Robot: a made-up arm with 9 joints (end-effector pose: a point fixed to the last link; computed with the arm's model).
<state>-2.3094 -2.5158 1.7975 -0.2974 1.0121 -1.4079 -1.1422 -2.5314 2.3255</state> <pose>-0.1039 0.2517 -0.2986 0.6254 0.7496 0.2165 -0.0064</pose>
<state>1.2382 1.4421 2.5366 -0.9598 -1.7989 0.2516 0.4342 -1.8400 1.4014</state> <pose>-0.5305 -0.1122 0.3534 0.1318 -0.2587 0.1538 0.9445</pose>
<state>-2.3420 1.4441 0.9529 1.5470 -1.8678 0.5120 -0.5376 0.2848 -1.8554</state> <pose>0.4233 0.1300 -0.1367 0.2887 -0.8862 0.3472 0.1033</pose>
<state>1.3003 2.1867 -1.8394 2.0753 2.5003 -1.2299 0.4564 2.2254 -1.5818</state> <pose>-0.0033 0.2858 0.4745 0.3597 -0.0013 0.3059 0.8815</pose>
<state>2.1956 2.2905 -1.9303 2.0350 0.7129 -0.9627 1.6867 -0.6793 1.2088</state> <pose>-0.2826 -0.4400 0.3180 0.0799 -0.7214 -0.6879 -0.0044</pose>
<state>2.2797 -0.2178 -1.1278 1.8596 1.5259 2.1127 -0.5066 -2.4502 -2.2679</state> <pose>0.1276 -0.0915 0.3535 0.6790 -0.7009 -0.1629 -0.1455</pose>
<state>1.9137 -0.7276 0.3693 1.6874 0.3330 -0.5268 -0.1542 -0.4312 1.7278</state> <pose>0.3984 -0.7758 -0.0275 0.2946 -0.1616 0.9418 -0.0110</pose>
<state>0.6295 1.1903 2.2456 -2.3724 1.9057 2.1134 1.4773 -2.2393 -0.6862</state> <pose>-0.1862 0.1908 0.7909 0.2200 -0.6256 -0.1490 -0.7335</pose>
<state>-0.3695 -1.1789 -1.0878 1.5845 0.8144 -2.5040 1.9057 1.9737 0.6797</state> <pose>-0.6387 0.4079 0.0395 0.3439 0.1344 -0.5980 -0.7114</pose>
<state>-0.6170 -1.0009 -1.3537 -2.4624 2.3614 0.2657 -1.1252 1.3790 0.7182</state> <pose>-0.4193 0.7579 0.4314 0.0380 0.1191 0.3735 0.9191</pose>
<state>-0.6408 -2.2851 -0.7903 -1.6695 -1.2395 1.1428 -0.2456 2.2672 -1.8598</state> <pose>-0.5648 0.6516 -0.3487 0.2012 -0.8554 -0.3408 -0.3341</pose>
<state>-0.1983 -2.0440 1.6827 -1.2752 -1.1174 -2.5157 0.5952 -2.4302 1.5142</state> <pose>-0.0438 -0.3209 -0.3716 0.2948 0.1375 0.4582 -0.8272</pose>
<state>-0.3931 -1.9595 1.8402 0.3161 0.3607 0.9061 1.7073 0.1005 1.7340</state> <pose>-0.6632 -0.5704 -0.0908 0.5641 0.2011 0.7549 -0.2674</pose>
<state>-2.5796 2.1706 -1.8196 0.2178 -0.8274 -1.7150 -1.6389 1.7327 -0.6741</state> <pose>0.2579 0.2875 -0.1061 0.1523 -0.1700 -0.7875 -0.5725</pose>
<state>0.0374 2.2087 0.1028 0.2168 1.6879 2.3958 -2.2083 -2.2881 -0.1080</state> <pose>-0.4044 0.2587 0.0166 0.2323 0.6912 -0.6093 -0.3116</pose>
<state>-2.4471 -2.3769 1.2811 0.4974 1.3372 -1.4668 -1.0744 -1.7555 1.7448</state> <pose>0.3309 0.5596 -0.2504 0.3275 0.8363 -0.3952 0.1928</pose>
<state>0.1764 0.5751 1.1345 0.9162 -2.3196 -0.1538 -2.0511 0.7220 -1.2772</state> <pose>-0.2014 -0.4459 0.2119 0.4644 0.3772 0.6320 -0.4925</pose>
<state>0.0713 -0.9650 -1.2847 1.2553 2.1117 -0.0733 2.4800 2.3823 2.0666</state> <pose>0.2932 0.1097 0.0846 0.0874 -0.4314 -0.3669 -0.8196</pose>
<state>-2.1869 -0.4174 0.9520 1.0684 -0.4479 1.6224 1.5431 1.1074 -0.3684</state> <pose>0.2316 0.9269 0.4494 0.6264 -0.2838 -0.2508 -0.6813</pose>
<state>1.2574 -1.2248 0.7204 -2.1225 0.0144 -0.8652 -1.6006 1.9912 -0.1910</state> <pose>0.0615 -0.7502 0.4063 0.6096 0.6522 -0.4043 0.1989</pose>
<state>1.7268 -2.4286 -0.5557 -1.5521 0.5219 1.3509 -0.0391 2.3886 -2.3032</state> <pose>0.6102 -0.7424 0.2811 0.1285 -0.2165 0.5401 -0.8030</pose>
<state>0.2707 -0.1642 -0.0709 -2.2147 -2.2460 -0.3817 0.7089 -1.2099 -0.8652</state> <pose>-0.2714 0.2062 0.3475 0.1864 -0.6856 -0.4355 0.5527</pose>
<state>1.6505 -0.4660 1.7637 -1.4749 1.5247 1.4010 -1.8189 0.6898 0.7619</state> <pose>0.7813 0.0687 0.3023 0.2799 0.4569 0.2896 0.7931</pose>
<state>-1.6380 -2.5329 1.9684 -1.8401 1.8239 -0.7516 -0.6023 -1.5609 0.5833</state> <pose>0.0857 -0.1945 -0.3109 0.1456 -0.2137 -0.7660 -0.5885</pose>
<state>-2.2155 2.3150 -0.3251 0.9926 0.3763 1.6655 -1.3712 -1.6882 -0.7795</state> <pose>0.5479 -0.1573 0.0358 0.3548 -0.5086 0.5777 0.5307</pose>
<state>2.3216 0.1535 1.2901 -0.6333 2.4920 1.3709 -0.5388 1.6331 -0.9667</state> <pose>0.5290 0.0132 0.3146 0.5477 -0.3689 0.7449 0.0951</pose>
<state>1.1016 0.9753 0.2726 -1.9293 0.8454 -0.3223 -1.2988 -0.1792 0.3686</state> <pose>-0.8533 -0.0581 -0.1388 0.7479 -0.4105 -0.4992 -0.1511</pose>
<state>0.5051 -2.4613 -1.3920 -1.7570 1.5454 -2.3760 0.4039 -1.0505 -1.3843</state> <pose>-0.5575 -0.2333 -0.2440 0.8165 0.1085 -0.4675 0.3211</pose>
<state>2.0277 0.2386 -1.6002 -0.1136 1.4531 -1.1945 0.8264 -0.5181 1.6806</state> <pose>0.4395 -0.3122 0.8920 0.4517 0.1903 -0.5978 0.6343</pose>
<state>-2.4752 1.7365 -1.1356 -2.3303 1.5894 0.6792 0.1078 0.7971 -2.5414</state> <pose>0.3786 0.5355 -0.2680 0.1974 -0.5395 -0.8043 0.1521</pose>
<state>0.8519 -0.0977 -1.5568 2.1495 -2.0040 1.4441 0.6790 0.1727 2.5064</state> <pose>0.1250 -0.6769 0.2926 0.6847 -0.4042 0.5083 -0.3308</pose>
